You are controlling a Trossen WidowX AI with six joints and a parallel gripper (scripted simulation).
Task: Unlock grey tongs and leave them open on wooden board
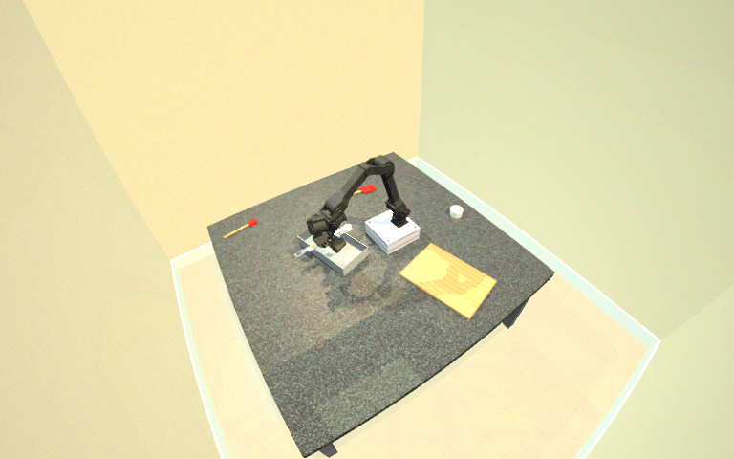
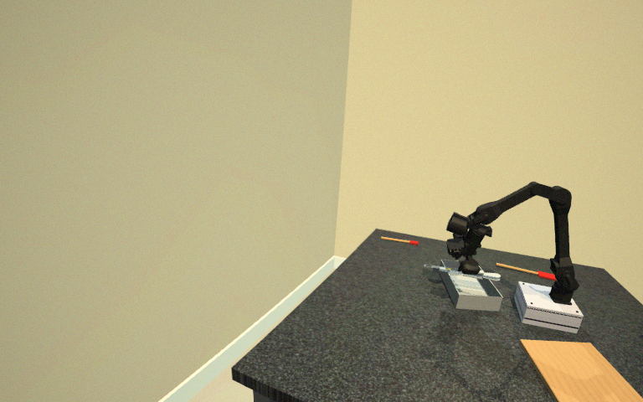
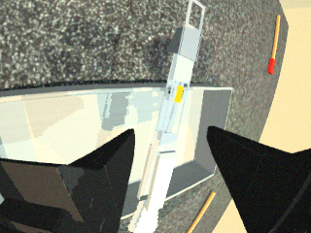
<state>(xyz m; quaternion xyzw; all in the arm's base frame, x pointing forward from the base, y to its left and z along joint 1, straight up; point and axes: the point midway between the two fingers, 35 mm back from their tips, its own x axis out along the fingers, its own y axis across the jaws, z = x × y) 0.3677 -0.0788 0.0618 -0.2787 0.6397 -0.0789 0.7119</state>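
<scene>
Now: the small yellow lock piece 30 mm ahead of my gripper tip, 30 mm to the right of it and 40 mm below it. The rest, counted from my gripper tip: wooden board: 350 mm behind, 450 mm to the left, 90 mm below; grey roasting tin: 50 mm behind, 10 mm to the right, 70 mm below.
</scene>
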